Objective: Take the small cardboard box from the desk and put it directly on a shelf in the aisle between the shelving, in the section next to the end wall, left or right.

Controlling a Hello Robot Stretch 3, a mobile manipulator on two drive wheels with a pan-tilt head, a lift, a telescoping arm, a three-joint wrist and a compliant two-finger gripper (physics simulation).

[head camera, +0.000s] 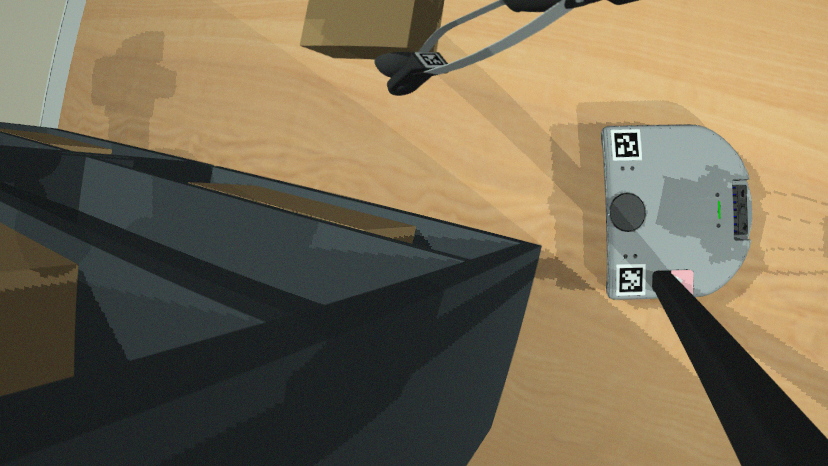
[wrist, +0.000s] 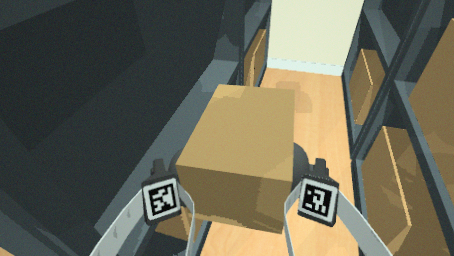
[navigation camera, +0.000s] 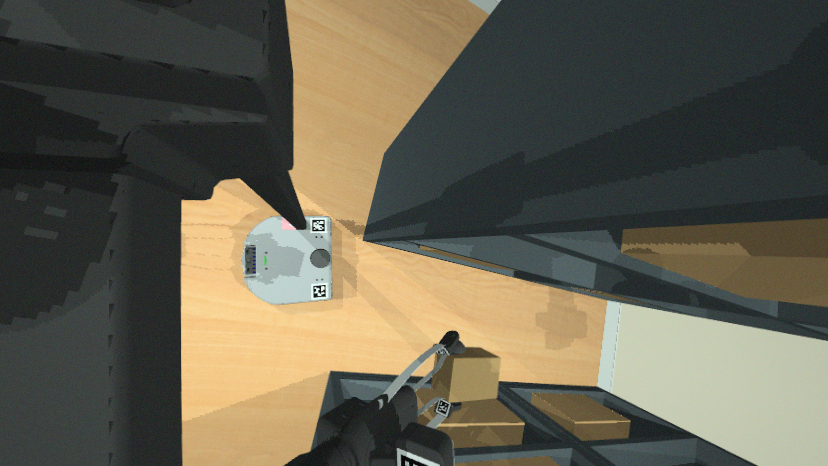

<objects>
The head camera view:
my gripper: 383,26
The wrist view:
my gripper: 240,164
small cardboard box: 237,166
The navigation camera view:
my gripper: 459,365
small cardboard box: 473,375
</objects>
